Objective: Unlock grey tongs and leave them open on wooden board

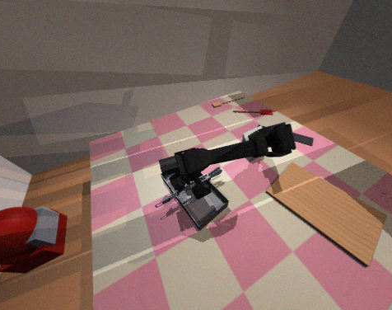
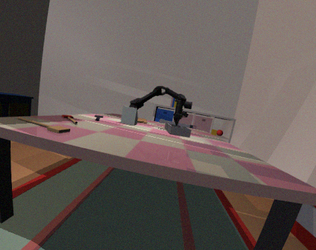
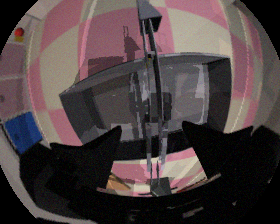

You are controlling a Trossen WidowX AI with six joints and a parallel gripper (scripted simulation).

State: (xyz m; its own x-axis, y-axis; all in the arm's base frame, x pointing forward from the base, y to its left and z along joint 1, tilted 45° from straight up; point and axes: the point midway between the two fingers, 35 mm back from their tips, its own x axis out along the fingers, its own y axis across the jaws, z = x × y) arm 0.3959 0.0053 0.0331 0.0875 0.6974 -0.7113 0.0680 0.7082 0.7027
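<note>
Right now my gripper tip is 30 mm above the roasting tin, 10 mm to the left of it and 10 mm short of it. Round my gripper tip: black piece: 680 mm behind, 60 mm below; red spatula: 730 mm behind, 290 mm to the right, 50 mm below; wooden board: 410 mm behind, 350 mm to the left, 50 mm below.
</note>
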